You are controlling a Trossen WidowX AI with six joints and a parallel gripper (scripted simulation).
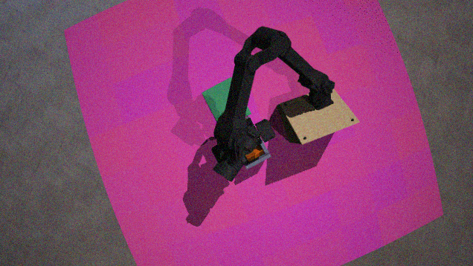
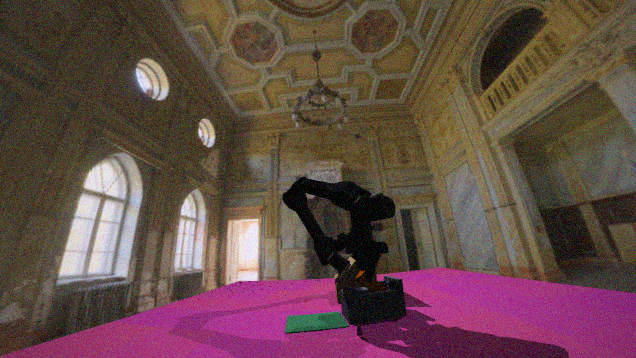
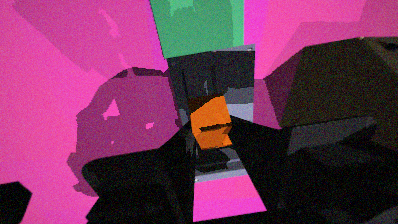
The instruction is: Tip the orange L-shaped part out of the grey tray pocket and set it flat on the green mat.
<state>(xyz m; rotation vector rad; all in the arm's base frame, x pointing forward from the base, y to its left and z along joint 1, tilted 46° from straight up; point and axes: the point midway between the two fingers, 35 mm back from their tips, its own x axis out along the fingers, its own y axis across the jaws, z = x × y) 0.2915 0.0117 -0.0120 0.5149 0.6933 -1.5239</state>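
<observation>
Right now my gripper tip is 14 cm to the left of the green mat and 10 cm above it. From my gripper tip the other things lie so: orange l-shaped part (2 cm behind, 3 cm to the left, 3 cm below).
</observation>
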